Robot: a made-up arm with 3 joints. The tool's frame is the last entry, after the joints. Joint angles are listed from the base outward.
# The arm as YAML. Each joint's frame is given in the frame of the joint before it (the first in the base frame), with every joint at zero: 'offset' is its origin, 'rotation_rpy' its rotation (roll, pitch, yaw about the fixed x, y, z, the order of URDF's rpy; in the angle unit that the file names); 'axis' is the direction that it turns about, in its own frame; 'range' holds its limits. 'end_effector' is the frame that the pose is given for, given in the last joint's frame.
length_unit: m
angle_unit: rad
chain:
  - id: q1
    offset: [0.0, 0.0, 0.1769]
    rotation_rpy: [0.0, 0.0, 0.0]
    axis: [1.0, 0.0, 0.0]
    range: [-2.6, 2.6]
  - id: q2
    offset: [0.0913, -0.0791, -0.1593]
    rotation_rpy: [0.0, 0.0, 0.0]
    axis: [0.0, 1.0, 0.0]
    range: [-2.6, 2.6]
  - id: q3
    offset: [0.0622, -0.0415, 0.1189]
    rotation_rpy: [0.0, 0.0, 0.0]
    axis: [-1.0, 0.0, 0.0]
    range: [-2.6, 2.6]
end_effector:
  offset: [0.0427, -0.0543, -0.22]
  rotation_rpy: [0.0, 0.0, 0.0]
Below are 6 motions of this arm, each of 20 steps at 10 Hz.
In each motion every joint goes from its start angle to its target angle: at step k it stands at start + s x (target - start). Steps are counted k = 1, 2, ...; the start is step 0. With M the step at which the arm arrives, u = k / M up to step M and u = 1 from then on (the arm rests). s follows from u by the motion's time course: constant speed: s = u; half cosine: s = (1 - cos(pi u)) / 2; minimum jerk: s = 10 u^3 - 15 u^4 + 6 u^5.
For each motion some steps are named. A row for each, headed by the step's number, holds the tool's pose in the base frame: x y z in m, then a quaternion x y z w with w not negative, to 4 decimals.
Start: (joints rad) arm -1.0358 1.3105 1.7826
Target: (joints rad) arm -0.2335 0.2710 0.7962
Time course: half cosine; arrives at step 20
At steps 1, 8, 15, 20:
1: 0.3283 -0.3414 0.3510 -0.7838 0.5651 0.2210 0.1322
8: 0.2698 -0.3616 0.2980 -0.7924 0.4315 0.1534 0.4031
15: 0.2006 -0.3694 0.1288 -0.5884 0.2010 0.0610 0.7808
20: 0.1934 -0.3497 0.0713 -0.4879 0.1298 0.0375 0.8624

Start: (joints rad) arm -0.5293 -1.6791 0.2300
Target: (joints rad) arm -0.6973 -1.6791 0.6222
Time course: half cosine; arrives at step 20
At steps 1, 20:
1: 0.1622 -0.2166 0.2505 -0.2486 -0.7361 0.1105 0.6198
20: 0.1080 -0.2579 0.3252 -0.4093 -0.7438 0.0279 0.5277

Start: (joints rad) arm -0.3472 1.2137 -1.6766
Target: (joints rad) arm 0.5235 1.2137 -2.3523
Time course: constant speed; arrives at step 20
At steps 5, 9, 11, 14, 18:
5: 0.2463 0.0774 -0.0484 0.6215 0.3141 -0.4760 0.5372
9: 0.2748 0.1118 -0.0211 0.6968 0.3233 -0.4698 0.4351
11: 0.2889 0.1248 -0.0058 0.7283 0.3279 -0.4666 0.3799
14: 0.3095 0.1393 0.0177 0.7674 0.3347 -0.4618 0.2931
18: 0.3359 0.1497 0.0481 0.8034 0.3436 -0.4551 0.1714

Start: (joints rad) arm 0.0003 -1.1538 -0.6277
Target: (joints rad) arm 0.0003 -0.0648 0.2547
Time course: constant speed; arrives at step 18
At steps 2, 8, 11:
2: 0.2295 -0.0563 0.0572 0.2277 -0.4766 0.1292 0.8393
8: 0.2404 -0.1220 -0.0017 0.1111 -0.3264 0.0386 0.9379
11: 0.2332 -0.1552 -0.0260 0.0430 -0.2415 0.0107 0.9694

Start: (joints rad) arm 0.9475 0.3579 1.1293
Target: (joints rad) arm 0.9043 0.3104 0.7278
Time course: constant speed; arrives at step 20
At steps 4, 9, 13, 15, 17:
4: 0.2091 -0.0852 -0.1801 -0.0542 0.0945 0.1453 0.9834
9: 0.2018 -0.0695 -0.1846 -0.0101 0.0990 0.1351 0.9858
13: 0.1965 -0.0564 -0.1870 0.0252 0.1020 0.1269 0.9863
15: 0.1940 -0.0498 -0.1878 0.0429 0.1033 0.1228 0.9861
17: 0.1917 -0.0430 -0.1883 0.0606 0.1044 0.1187 0.9856

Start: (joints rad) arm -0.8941 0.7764 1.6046
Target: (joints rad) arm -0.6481 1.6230 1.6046
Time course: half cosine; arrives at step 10
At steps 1, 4, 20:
1: 0.2938 -0.2975 0.3714 -0.8735 0.3635 0.1361 0.2938
4: 0.3001 -0.3527 0.3085 -0.8042 0.4696 0.1973 0.3063
20: 0.2662 -0.4351 0.1633 -0.6215 0.6439 0.3338 0.2960

